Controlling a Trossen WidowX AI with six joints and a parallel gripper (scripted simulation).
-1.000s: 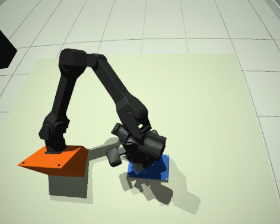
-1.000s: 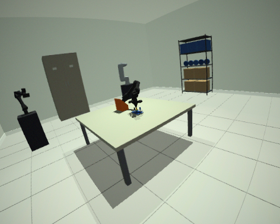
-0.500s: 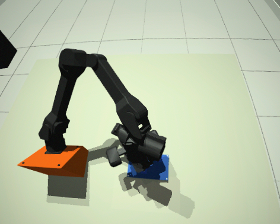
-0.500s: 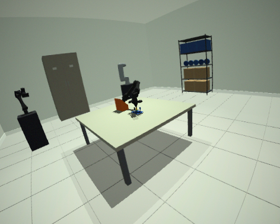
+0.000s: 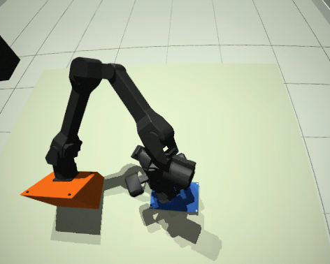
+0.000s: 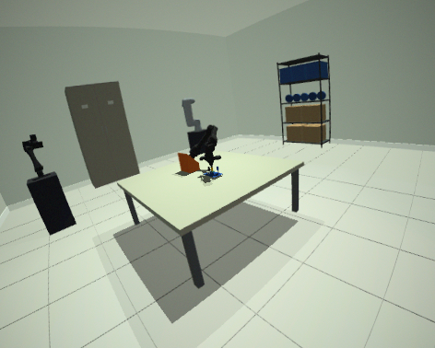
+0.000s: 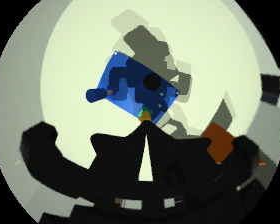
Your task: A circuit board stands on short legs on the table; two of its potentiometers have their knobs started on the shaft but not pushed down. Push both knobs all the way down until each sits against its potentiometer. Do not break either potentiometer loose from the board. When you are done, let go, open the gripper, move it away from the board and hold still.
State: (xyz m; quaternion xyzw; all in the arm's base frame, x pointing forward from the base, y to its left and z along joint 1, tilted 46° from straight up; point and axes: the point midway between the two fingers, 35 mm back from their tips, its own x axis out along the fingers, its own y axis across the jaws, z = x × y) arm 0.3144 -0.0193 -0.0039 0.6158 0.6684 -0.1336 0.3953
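Right now the yellow knob is 10 mm below my gripper tip. Round my gripper tip: black knob: 20 mm ahead, 50 mm to the right.
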